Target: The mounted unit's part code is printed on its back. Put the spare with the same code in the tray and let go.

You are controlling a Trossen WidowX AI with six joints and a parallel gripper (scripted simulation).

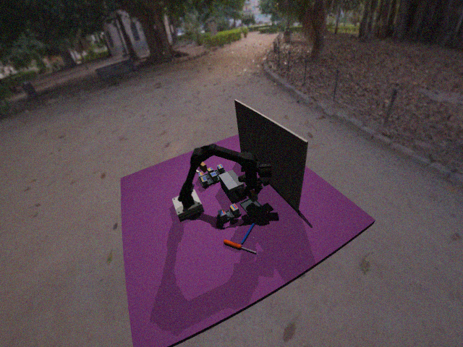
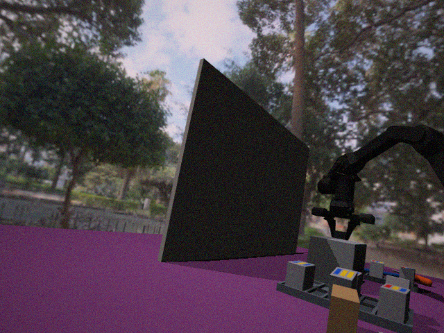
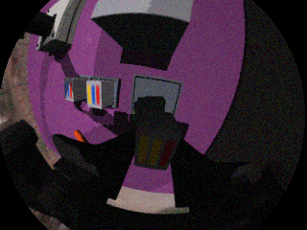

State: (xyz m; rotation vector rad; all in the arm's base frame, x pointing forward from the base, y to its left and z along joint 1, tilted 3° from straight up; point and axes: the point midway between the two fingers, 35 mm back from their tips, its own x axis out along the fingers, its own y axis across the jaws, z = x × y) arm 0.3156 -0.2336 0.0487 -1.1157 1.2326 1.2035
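My gripper tip is 80 mm above the grey tray, 10 mm to the right of it and 10 mm past it. The rest, counted from my gripper tip: blue pen: 130 mm to the right, 130 mm behind, 80 mm below; grey mounted unit: 210 mm to the left, 30 mm below, 20 mm behind; grey spare block: 20 mm above.
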